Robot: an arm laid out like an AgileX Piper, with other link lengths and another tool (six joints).
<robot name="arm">
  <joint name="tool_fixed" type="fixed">
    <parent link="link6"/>
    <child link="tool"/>
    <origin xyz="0.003 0.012 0.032" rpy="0.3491 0 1.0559"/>
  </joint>
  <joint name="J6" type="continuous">
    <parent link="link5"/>
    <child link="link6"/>
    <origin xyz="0.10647 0 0" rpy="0 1.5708 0"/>
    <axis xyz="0 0 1"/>
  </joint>
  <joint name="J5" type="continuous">
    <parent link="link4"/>
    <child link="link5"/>
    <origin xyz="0 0 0" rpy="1.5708 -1.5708 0"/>
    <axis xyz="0 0 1"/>
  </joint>
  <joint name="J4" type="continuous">
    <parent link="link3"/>
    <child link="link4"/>
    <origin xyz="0.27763 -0.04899 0" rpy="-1.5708 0 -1.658"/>
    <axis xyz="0 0 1"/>
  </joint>
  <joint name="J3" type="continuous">
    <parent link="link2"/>
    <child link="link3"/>
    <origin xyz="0.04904 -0.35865 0" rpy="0 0 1.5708"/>
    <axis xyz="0 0 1"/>
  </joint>
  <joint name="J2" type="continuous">
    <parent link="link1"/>
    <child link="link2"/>
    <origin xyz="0 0 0" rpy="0 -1.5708 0"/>
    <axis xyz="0 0 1"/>
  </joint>
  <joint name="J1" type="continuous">
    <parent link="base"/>
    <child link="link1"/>
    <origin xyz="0 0 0.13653" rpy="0 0 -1.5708"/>
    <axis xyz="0 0 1"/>
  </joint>
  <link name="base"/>
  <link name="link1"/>
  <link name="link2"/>
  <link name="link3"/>
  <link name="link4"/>
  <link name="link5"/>
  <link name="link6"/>
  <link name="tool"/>
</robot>
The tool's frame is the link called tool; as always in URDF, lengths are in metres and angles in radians. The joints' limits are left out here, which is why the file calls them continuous.
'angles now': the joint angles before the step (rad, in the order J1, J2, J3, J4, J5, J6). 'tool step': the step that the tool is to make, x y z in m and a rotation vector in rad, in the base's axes. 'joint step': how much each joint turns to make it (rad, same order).
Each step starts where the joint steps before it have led.
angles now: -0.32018 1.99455 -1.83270 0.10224 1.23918 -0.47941
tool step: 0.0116 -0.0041 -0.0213 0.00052 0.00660 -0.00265
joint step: 0.00009 0.04390 0.00007 -0.00096 -0.03765 -0.00101
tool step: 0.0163 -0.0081 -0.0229 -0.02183 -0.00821 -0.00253
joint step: -0.00004 0.05675 -0.01739 -0.01761 -0.05425 -0.00004
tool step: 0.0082 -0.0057 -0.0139 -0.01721 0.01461 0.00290
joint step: -0.00010 0.03945 -0.02284 -0.02110 -0.00817 -0.00010
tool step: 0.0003 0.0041 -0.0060 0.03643 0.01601 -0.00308
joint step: 0.00004 0.01055 -0.00011 0.03005 0.01635 -0.00104
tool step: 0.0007 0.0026 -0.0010 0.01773 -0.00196 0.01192
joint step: 0.00006 0.00174 0.00039 0.02138 0.00312 -0.01599
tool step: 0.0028 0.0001 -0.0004 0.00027 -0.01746 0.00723
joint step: 0.00004 0.00169 -0.00018 0.00887 -0.01690 -0.01118
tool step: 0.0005 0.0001 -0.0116 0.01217 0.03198 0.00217
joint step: 0.00000 0.02135 -0.00086 0.00135 0.01388 -0.00078
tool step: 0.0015 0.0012 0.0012 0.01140 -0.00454 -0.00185
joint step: -0.00007 0.00270 -0.00891 0.01237 0.00554 -0.00005
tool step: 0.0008 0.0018 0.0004 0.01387 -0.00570 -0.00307
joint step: -0.00006 -0.00003 -0.00075 0.01530 -0.00026 -0.00011
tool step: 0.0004 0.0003 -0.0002 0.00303 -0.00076 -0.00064
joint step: -0.00001 0.00114 -0.00130 0.00315 0.00039 0.00006
